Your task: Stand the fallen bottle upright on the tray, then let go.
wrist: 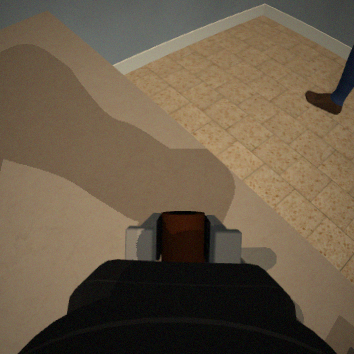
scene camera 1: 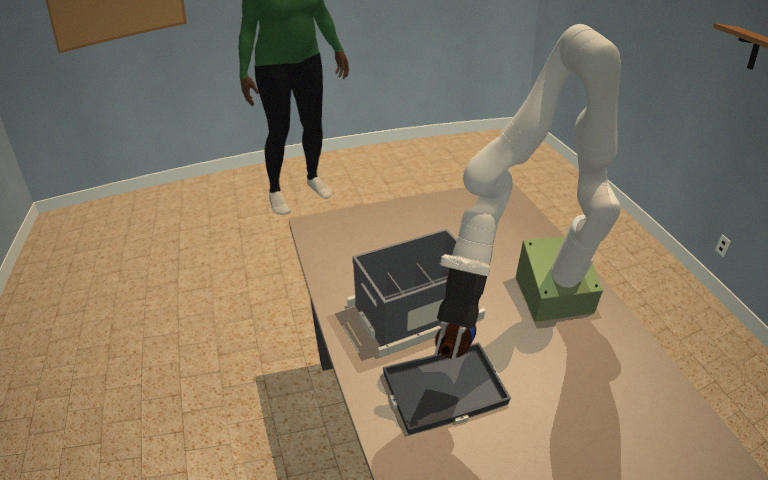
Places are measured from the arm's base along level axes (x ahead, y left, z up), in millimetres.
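Pixels of known places: gripper, between the fingertips: (wrist: 182,229) (scene camera 1: 445,355); arm's base, origin of its link: (scene camera 1: 565,273).
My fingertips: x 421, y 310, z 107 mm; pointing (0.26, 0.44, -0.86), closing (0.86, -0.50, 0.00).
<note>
Ahead of a thing's pixels: the offset from my fingertips to its middle. "pt": to the spot under its first point. Level surfaces: height alone.
A brown bottle with a bit of blue on it @(dx -30, dy -55, dz -19 mm) (scene camera 1: 446,346) (wrist: 183,239) is held between the fingers of my gripper (scene camera 1: 450,341) (wrist: 182,229), which is shut on it. In the scene view its dark round opening faces the camera, so the bottle is tilted well over; its far part is hidden by the fingers. Gripper and bottle are in the air by the far edge of the tray @(pt dx -38, dy +36, dz -199 mm) (scene camera 1: 456,419), a dark shallow rectangle with a raised rim. The tray lies on the table, and shadows fall across it.
A dark divided bin @(pt dx +123, dy -287, dz -114 mm) (scene camera 1: 369,302) stands behind the tray, with pale rails @(pt dx +35, dy -213, dz -186 mm) (scene camera 1: 408,340) at its foot. The arm's green base block (scene camera 1: 566,308) is at the right on the table @(dz -214 mm) (scene camera 1: 538,441). A person in green (scene camera 1: 286,33) stands beyond the table.
</note>
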